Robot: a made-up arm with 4 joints.
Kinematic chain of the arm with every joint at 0, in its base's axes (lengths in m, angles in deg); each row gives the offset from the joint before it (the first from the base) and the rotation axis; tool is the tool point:
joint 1: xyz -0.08 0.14 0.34 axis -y
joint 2: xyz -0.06 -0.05 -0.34 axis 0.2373 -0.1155 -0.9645
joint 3: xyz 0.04 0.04 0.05 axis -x
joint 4: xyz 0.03 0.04 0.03 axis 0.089 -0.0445 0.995
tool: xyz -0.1 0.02 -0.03
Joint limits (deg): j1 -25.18..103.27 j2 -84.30..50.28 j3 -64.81..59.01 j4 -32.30..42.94
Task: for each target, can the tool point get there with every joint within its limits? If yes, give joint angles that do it. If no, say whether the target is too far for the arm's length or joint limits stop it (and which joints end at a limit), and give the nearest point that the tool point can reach.
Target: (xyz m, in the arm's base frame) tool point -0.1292 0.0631 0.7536
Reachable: no: joint limits stop it (at a limit: joint 1, joint 2, joint 4) | nearest point 0.1260 0.1703 0.4117 | short by 0.440 m
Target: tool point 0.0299 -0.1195 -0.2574
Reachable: no: too far | nearest point -0.0040 0.0813 -0.0733 | short by 0.274 m
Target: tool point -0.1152 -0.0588 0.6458
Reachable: no: joint limits stop it (at a limit: joint 1, joint 2, joint 4) | nearest point 0.1044 0.1503 0.3831 | short by 0.401 m
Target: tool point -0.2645 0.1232 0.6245
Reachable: no: joint limits stop it (at a limit: joint 1, joint 2, joint 3, joint 4) | nearest point -0.3139 0.1448 0.2170 | short by 0.411 m
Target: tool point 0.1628 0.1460 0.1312
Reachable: yes | joints 71.60 -29.36 0.01 15.36
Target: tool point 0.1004 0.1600 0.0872
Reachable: yes | joints 51.42 5.53 16.91 17.56
